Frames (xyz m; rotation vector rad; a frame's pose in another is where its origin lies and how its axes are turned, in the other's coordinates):
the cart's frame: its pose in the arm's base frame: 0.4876 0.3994 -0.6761 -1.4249 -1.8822 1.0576
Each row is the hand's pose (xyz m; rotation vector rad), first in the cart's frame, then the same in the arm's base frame.
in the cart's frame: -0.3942 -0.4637 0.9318 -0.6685 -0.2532 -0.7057
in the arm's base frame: -0.3879 -0.2802 -0.7771 -0.7830 -2.7837 0.2695
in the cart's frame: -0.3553 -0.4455 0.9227 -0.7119 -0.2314 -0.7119
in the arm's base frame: -0.3823 -0.2383 -0.7888 -0.7980 -2.7938 0.2028
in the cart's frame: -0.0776 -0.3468 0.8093 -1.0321 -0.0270 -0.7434
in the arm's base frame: -0.3198 0.0697 -0.8197 -0.9211 -2.7901 -0.3246
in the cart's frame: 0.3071 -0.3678 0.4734 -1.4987 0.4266 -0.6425
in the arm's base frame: -0.1732 0.5225 -0.6332 -1.2285 -2.4774 -1.1427
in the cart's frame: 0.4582 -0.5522 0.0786 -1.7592 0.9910 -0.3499
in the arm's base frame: 0.0019 0.7459 -0.2698 -1.5857 -1.8210 -1.6789
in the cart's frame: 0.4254 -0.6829 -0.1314 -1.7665 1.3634 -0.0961
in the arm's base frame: 0.1106 0.7522 -0.0452 -1.7760 -1.3174 -1.8063
